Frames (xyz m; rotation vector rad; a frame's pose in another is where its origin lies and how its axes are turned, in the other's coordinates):
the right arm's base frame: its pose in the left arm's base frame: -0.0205 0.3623 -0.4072 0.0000 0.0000 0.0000
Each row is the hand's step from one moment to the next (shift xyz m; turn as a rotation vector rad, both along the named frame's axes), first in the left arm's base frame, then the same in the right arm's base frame.
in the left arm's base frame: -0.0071 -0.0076 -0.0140 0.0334 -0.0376 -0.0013
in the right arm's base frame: -0.0071 -0.0076 -0.0140 0.0334 -0.0376 -0.0013
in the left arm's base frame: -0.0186 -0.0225 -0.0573 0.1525 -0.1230 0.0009
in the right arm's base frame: -0.0186 -0.0225 -0.0573 0.1525 -0.1230 0.0009
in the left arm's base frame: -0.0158 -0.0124 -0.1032 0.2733 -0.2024 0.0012
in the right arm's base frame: -0.0158 -0.0124 -0.1032 0.2733 -0.2024 0.0012
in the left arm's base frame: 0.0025 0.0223 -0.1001 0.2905 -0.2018 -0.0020
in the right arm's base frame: 0.0025 0.0223 -0.1001 0.2905 -0.2018 -0.0020
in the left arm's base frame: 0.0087 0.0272 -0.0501 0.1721 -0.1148 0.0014
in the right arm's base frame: 0.0087 0.0272 -0.0501 0.1721 -0.1148 0.0014
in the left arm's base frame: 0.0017 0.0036 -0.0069 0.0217 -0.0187 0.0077
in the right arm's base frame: 0.0017 0.0036 -0.0069 0.0217 -0.0187 0.0077
